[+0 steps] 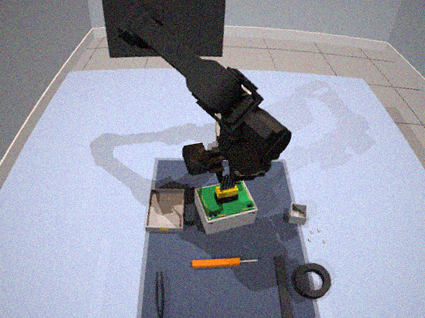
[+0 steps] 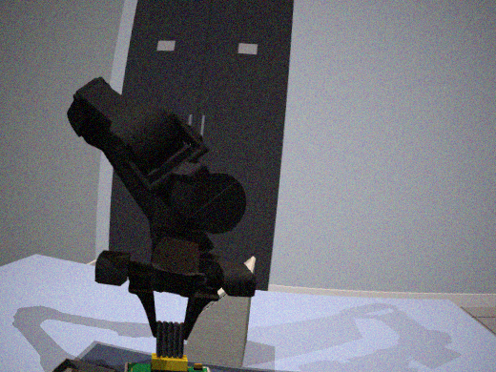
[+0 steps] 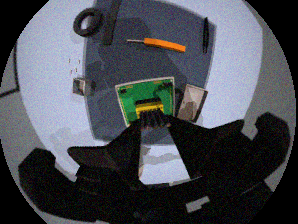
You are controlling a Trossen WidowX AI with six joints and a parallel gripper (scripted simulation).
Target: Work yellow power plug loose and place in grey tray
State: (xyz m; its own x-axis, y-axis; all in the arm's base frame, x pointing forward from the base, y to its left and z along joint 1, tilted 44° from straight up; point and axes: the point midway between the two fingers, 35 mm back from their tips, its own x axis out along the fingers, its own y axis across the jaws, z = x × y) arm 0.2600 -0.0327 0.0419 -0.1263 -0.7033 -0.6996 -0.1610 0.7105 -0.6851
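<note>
Now: the yellow power plug 30 mm below my gripper tip. Round my gripper tip: dark mat (120 mm below, 50 mm ahead, 10 mm to the right); then grey tray (140 mm to the right, 120 mm below, 20 mm behind); then black bar (210 mm ahead, 120 mm below, 90 mm to the left).
</note>
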